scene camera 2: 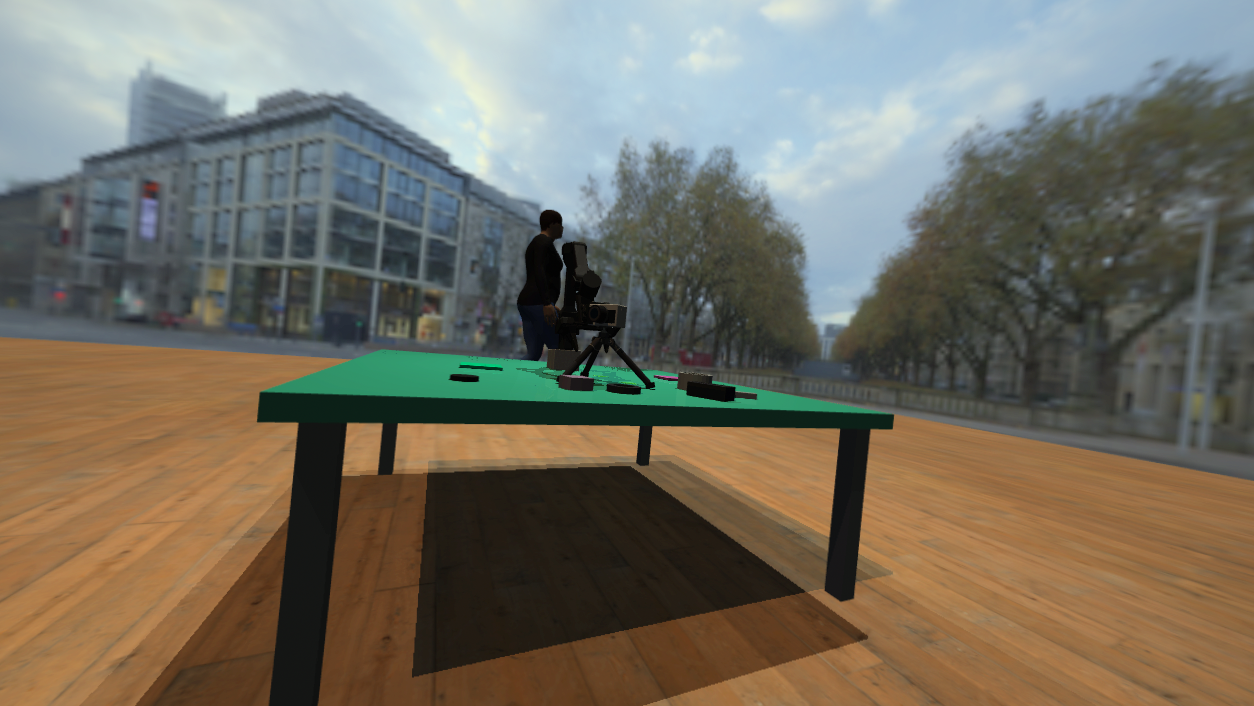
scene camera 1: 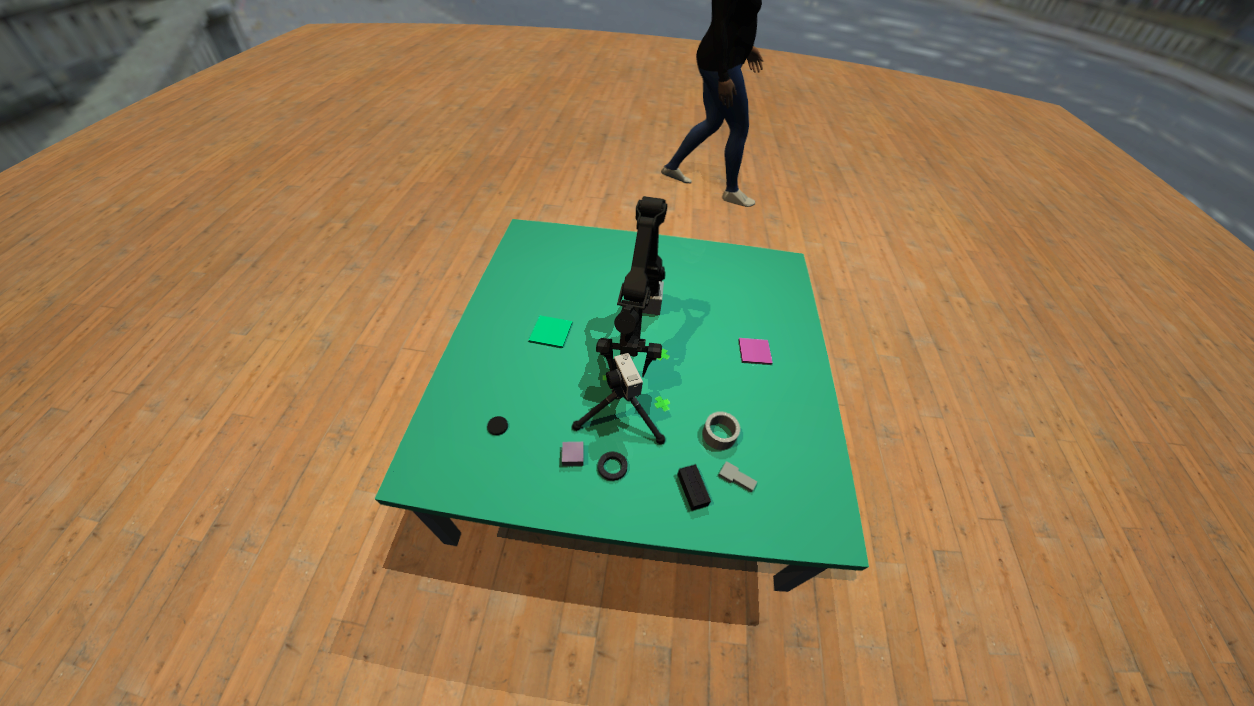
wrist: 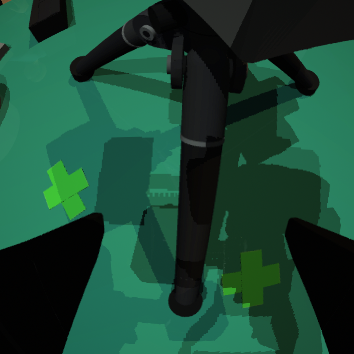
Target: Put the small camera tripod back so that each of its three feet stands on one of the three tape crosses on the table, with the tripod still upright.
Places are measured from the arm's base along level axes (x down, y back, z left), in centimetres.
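Pixels of known places: gripper, between the fingertips: (scene camera 2: 592, 351) (wrist: 199, 226); arm's base, origin of its link: (scene camera 2: 565, 349) (scene camera 1: 650, 289).
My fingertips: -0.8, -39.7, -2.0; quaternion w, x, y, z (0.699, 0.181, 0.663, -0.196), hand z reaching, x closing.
Ahead of a thing's pixels: the offset from my fingertips to its top centre, as dx, dy, dz. "pt": to the spot under its first point.
The black tripod (scene camera 1: 644, 419) (scene camera 2: 617, 347) (wrist: 202, 115) stands upright on the green table, bearing a small grey camera (scene camera 1: 628, 373) (scene camera 2: 609, 315). Two feet point toward the table's front; the third leg points back toward the arm. A green tape cross {+8.2, -2.3, +11.6} (scene camera 1: 662, 403) (wrist: 65, 186) lies right of the tripod in scene camera 1. Another cross {+8.2, +4.2, -5.5} (wrist: 252, 277) lies in shadow beside the third foot, apart from it. A third cross {+8.2, +17.0, +9.4} (scene camera 1: 664, 354) shows partly near the gripper. No foot seen stands on a cross. My gripper (wrist: 199, 226) is open, its fingers apart on either side of the third leg.
Toward the front lie a beige ring {+3.5, -10.1, +29.5} (scene camera 1: 709, 440), black block {+4.8, -28.5, +22.8} (scene camera 1: 694, 487), grey piece {+6.8, -23.2, +35.1} (scene camera 1: 738, 477), black ring {+6.8, -25.8, +0.5} (scene camera 1: 600, 470), mauve block {+5.5, -24.5, -10.9} (scene camera 1: 572, 453) and black disc {+7.3, -19.7, -34.5} (scene camera 1: 497, 425). A green square {pt +7.3, +18.8, -28.8} (scene camera 1: 551, 331) and magenta square {pt +7.3, +24.6, +40.9} (scene camera 1: 755, 350) lie either side. A person (scene camera 1: 728, 87) stands behind.
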